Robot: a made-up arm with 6 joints.
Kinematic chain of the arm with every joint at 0, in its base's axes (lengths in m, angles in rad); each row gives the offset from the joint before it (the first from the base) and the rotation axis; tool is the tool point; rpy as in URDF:
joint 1: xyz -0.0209 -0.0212 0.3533 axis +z
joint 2: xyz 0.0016 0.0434 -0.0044 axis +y
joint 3: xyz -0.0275 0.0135 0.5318 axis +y
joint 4: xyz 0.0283 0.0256 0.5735 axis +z
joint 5: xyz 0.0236 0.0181 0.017 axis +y
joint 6: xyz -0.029 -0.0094 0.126 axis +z
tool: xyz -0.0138 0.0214 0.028 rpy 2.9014 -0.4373 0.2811
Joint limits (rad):
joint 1: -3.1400..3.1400
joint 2: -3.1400..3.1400
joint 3: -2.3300..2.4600
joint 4: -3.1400..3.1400
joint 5: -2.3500..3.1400
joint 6: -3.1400..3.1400
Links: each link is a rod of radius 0.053 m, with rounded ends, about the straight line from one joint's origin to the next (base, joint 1, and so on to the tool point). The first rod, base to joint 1, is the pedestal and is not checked.
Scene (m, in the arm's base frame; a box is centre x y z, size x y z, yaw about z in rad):
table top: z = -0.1
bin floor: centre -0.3 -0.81 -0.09 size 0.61 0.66 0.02 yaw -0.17
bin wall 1: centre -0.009 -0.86 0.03 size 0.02 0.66 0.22 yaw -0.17
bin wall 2: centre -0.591 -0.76 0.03 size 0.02 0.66 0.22 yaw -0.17
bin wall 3: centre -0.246 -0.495 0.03 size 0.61 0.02 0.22 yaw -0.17
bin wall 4: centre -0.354 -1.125 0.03 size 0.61 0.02 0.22 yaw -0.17
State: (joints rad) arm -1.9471 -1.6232 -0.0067 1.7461 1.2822 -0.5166
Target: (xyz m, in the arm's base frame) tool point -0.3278 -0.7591 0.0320
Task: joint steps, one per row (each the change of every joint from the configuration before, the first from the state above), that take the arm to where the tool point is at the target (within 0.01 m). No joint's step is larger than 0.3 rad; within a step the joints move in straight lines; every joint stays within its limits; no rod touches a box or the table.
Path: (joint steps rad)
1: -0.0333 0.2936 0.1802 -0.0356 -0.0311 0.0064
2: -0.0333 0.2936 0.1802 -0.0356 -0.0310 0.0064
3: -0.0333 0.2936 0.1803 -0.0356 -0.0311 0.0064
4: -0.0333 0.2936 0.1802 -0.0356 -0.0310 0.0064
5: -0.0333 0.2935 0.1802 -0.0355 -0.0311 0.0064
6: -0.0333 0.2936 0.1802 -0.0356 -0.0310 0.0063
7: -0.0333 0.2936 0.1803 -0.0356 -0.0311 0.0064
8: -0.0333 0.2936 0.1802 -0.0356 -0.0310 0.0064
9: -0.0332 0.2936 0.1802 -0.0356 -0.0311 0.0064

